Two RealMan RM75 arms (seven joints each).
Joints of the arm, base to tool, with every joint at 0 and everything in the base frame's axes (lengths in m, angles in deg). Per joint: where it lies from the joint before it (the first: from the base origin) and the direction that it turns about. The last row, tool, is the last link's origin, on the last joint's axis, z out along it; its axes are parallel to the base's.
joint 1: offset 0 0 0.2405 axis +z
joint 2: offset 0 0 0 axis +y
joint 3: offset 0 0 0.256 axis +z
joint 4: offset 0 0 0 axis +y
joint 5: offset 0 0 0.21 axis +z
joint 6: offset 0 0 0 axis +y
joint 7: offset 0 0 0.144 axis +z
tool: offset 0 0 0
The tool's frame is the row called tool.
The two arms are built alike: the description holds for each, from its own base.
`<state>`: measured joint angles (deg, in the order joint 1, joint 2, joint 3, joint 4, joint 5, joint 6, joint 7); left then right.
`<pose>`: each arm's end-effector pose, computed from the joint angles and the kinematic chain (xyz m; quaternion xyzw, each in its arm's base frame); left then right.
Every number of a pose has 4 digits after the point. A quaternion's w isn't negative.
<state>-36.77 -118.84 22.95 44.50 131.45 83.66 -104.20 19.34 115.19 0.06 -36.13 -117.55 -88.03 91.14</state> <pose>-0.2751 0.3731 0.0438 -0.8688 -0.4007 -0.2054 0.2057 0.3875 0.2711 0.1071 -0.7117 0.4655 0.3700 0.3740</pose>
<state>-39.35 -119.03 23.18 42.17 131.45 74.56 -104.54 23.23 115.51 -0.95 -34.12 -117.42 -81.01 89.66</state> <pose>-0.2726 0.3974 0.0405 -0.8539 -0.4064 -0.1998 0.2563 0.3814 0.3025 0.0984 -0.7110 0.4628 0.3567 0.3912</pose>
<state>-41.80 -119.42 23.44 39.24 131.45 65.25 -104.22 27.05 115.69 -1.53 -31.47 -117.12 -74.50 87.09</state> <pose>-0.2709 0.4183 0.0341 -0.8379 -0.4112 -0.1919 0.3033 0.3730 0.3313 0.0886 -0.7129 0.4551 0.3442 0.4076</pose>
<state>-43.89 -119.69 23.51 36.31 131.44 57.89 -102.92 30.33 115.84 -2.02 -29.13 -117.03 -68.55 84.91</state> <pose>-0.2689 0.4330 0.0273 -0.8278 -0.4095 -0.1821 0.3376 0.3650 0.3549 0.0794 -0.7145 0.4509 0.3291 0.4218</pose>
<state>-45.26 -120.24 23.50 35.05 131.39 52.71 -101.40 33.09 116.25 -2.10 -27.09 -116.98 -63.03 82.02</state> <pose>-0.2665 0.4425 0.0236 -0.8217 -0.4018 -0.1733 0.3653 0.3583 0.3731 0.0693 -0.7169 0.4449 0.3108 0.4377</pose>
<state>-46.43 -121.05 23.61 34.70 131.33 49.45 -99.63 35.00 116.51 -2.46 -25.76 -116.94 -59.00 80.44</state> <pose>-0.2606 0.4491 0.0193 -0.8221 -0.3876 -0.1665 0.3824 0.3532 0.3854 0.0623 -0.7185 0.4427 0.2960 0.4475</pose>
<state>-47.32 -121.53 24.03 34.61 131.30 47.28 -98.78 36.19 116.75 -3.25 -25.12 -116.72 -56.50 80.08</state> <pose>-0.2552 0.4543 0.0172 -0.8228 -0.3771 -0.1614 0.3935 0.3488 0.3931 0.0575 -0.7196 0.4429 0.2874 0.4510</pose>
